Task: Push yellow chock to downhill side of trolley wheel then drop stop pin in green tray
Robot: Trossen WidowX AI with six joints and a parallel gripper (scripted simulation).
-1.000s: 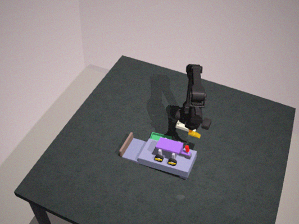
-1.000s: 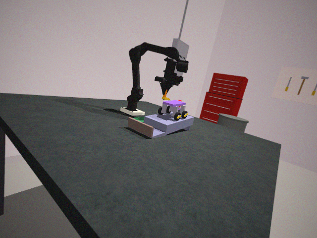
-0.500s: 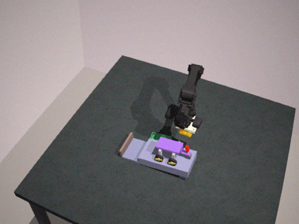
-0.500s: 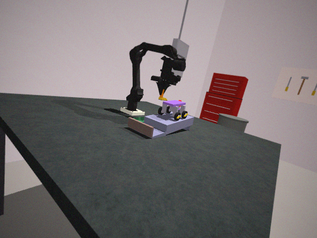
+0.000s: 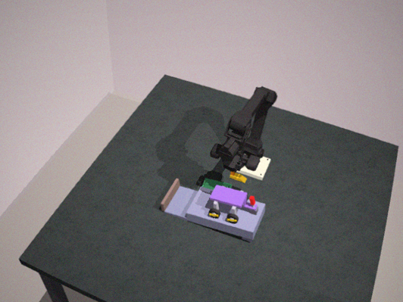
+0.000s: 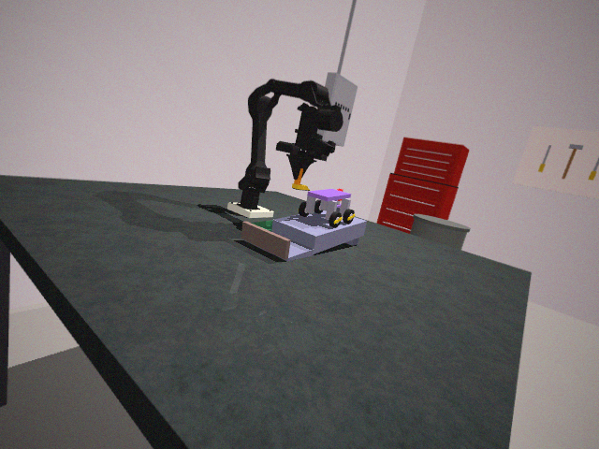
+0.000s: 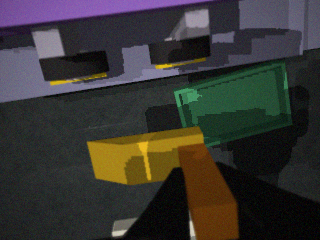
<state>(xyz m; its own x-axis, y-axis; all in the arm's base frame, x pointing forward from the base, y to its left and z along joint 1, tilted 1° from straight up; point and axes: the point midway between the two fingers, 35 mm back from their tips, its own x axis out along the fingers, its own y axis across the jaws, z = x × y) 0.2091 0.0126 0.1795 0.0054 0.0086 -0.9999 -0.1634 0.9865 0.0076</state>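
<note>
Now: the red-headed stop pin 130 mm to the left of my gripper tip, 70 mm ahead of it and 40 mm below it. Also, from my gripper tip: yellow chock 20 mm to the left, 10 mm below; then lavender ramp 120 mm below, 110 mm ahead, 40 mm to the left; then trolley 100 mm ahead, 60 mm below, 50 mm to the left.
</note>
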